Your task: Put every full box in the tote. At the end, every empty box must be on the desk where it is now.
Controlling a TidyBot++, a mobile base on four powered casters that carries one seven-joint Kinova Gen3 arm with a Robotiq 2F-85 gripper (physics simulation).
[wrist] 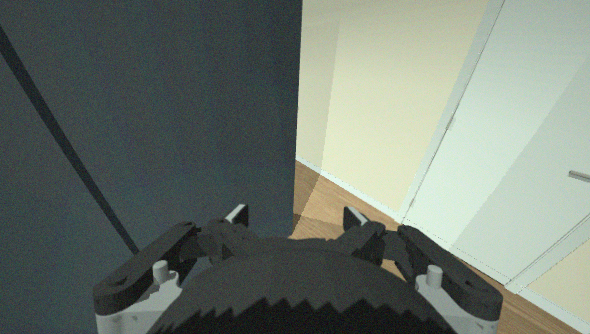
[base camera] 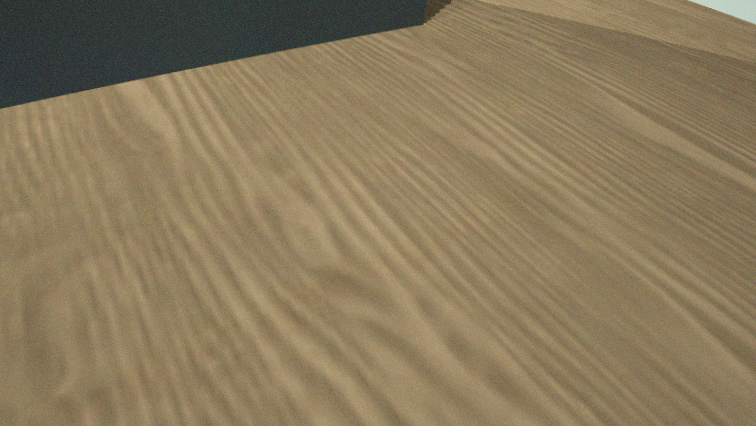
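My gripper (wrist: 295,216) is open and empty in the wrist view, with its two fingertips wide apart. It points past the edge of a tall dark panel toward the floor and wall. The boxes, the tote and the desk do not show in the base camera view or in the wrist view.
A tall dark blue-grey partition (base camera: 201,37) (wrist: 200,110) stands at the left in both views, close to me. Wood floor (base camera: 370,238) (wrist: 320,200) runs beside it. A cream wall (wrist: 385,90) and a pale door (wrist: 500,130) with a handle (wrist: 580,176) stand at the right.
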